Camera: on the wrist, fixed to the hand. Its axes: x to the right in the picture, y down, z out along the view.
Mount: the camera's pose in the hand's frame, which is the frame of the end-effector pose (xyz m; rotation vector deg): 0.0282 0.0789 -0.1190 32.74 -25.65 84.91
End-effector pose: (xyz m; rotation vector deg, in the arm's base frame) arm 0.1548 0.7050 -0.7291 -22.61 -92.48 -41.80
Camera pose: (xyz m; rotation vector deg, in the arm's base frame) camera 0.2892 0.6813 -0.6785 -66.32 -77.36 55.21
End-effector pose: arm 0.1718 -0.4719 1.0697 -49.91 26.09 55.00
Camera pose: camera 0.1228 -0.5311 0.9461 22.11 53.71 122.72
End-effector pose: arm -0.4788 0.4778 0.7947 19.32 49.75 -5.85
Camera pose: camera -0.5299 0.5929 0.7218 77.63 -1.75 53.57
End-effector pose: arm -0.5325 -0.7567 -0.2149 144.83 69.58 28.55
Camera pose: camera -0.5124 -0.7687 -0.0713 -155.28 45.67 11.24
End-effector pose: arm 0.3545 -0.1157 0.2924 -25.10 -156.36 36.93
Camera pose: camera 0.3888 0.0070 0.3628 103.90 83.02 -84.14
